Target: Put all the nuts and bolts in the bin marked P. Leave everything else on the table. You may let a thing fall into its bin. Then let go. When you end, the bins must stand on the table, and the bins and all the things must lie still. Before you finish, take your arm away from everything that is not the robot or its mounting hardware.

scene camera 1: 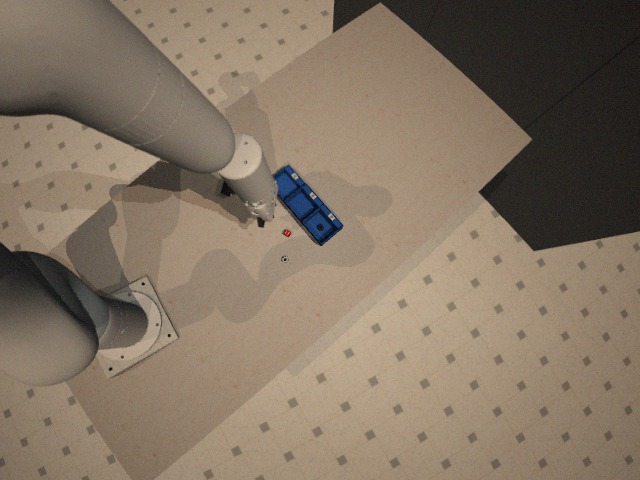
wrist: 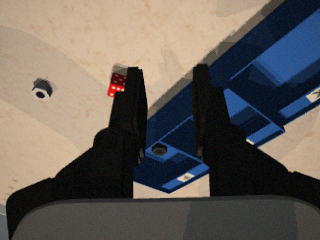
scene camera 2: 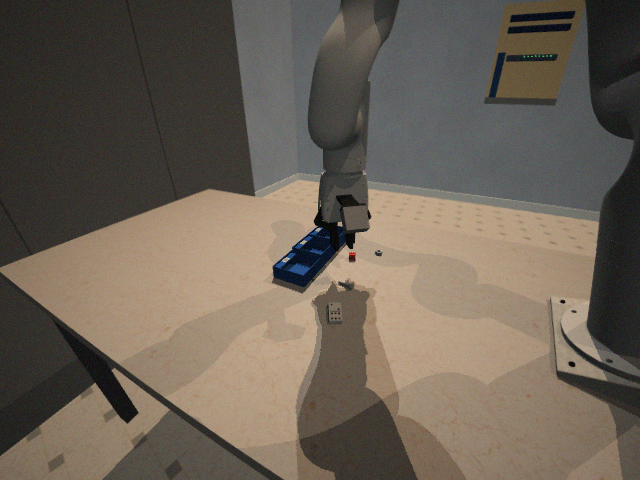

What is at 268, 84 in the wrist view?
A blue bin.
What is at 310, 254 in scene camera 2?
A blue bin.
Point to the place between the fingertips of my gripper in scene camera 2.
At 342, 247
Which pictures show the blue bin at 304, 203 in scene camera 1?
Scene camera 1, the wrist view and scene camera 2: all of them.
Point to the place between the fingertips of my gripper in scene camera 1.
269, 210
